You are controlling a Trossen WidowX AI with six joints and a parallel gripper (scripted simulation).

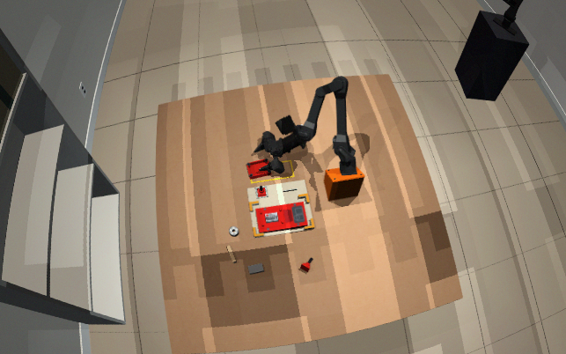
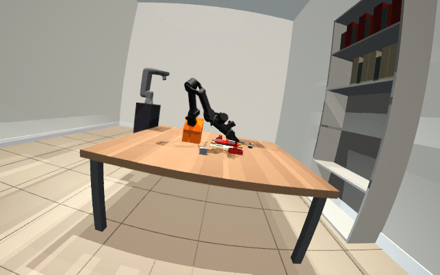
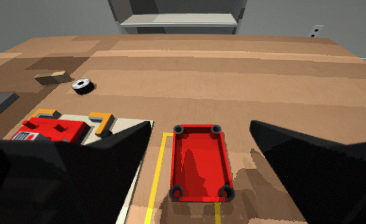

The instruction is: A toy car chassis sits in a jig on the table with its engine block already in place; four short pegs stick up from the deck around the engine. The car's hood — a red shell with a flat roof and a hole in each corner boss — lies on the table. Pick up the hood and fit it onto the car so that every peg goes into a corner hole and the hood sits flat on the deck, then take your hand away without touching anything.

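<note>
Now: gripper tip 8 cm above the red hood. Round my gripper tip: wooden dowel 39 cm to the left, 11 cm ahead, 8 cm below.
</note>
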